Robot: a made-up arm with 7 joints. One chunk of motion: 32 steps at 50 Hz.
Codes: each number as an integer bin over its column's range. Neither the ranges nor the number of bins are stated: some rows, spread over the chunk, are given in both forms.
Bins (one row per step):
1: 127 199 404 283 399 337 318
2: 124 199 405 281 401 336 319
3: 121 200 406 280 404 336 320
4: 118 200 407 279 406 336 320
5: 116 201 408 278 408 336 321
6: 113 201 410 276 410 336 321
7: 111 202 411 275 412 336 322
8: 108 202 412 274 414 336 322
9: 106 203 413 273 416 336 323
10: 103 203 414 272 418 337 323
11: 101 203 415 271 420 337 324
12: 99 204 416 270 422 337 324
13: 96 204 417 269 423 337 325
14: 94 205 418 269 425 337 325
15: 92 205 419 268 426 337 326
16: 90 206 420 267 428 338 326
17: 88 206 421 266 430 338 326
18: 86 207 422 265 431 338 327
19: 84 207 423 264 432 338 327
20: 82 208 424 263 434 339 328
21: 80 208 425 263 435 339 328
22: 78 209 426 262 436 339 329
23: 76 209 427 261 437 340 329
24: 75 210 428 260 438 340 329
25: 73 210 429 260 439 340 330
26: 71 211 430 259 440 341 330
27: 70 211 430 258 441 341 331
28: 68 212 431 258 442 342 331
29: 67 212 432 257 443 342 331
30: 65 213 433 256 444 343 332
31: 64 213 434 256 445 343 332
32: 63 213 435 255 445 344 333
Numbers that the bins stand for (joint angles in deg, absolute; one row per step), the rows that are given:
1: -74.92 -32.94 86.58 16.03 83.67 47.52 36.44
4: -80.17 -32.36 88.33 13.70 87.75 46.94 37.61
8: -86.00 -31.19 91.25 10.79 92.41 46.94 38.77
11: -90.08 -30.61 93.00 9.04 95.91 47.52 39.94
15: -95.33 -29.44 95.33 7.29 99.41 47.52 41.11
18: -98.83 -28.28 97.08 5.54 102.33 48.10 41.69
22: -103.49 -27.11 99.41 3.79 105.24 48.68 42.85
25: -106.41 -26.53 101.16 2.62 106.99 49.27 43.44
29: -109.91 -25.36 102.91 0.87 109.32 50.43 44.02
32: -112.24 -24.78 104.66 -0.29 110.49 51.60 45.19
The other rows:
2: -76.67 -32.94 87.17 14.87 84.83 46.94 37.02
3: -78.42 -32.36 87.75 14.28 86.58 46.94 37.61
5: -81.34 -31.78 88.92 13.12 88.92 46.94 38.19
6: -83.09 -31.78 90.08 11.95 90.08 46.94 38.19
7: -84.25 -31.19 90.66 11.37 91.25 46.94 38.77
9: -87.17 -30.61 91.83 10.20 93.58 46.94 39.36
10: -88.92 -30.61 92.41 9.62 94.75 47.52 39.36
12: -91.25 -30.03 93.58 8.45 97.08 47.52 39.94
13: -93.00 -30.03 94.16 7.87 97.66 47.52 40.52
14: -94.16 -29.44 94.75 7.87 98.83 47.52 40.52
16: -96.50 -28.86 95.91 6.71 100.58 48.10 41.11
17: -97.66 -28.86 96.50 6.12 101.74 48.10 41.11
19: -99.99 -28.28 97.66 4.96 102.91 48.10 41.69
20: -101.16 -27.70 98.24 4.37 104.07 48.68 42.27
21: -102.33 -27.70 98.83 4.37 104.66 48.68 42.27
23: -104.66 -27.11 99.99 3.21 105.82 49.27 42.85
24: -105.24 -26.53 100.58 2.62 106.41 49.27 42.85
26: -107.57 -25.95 101.74 2.04 107.57 49.85 43.44
27: -108.16 -25.95 101.74 1.46 108.16 49.85 44.02
28: -109.32 -25.36 102.33 1.46 108.74 50.43 44.02
30: -111.07 -24.78 103.49 0.29 109.91 51.02 44.60
31: -111.65 -24.78 104.07 0.29 110.49 51.02 44.60

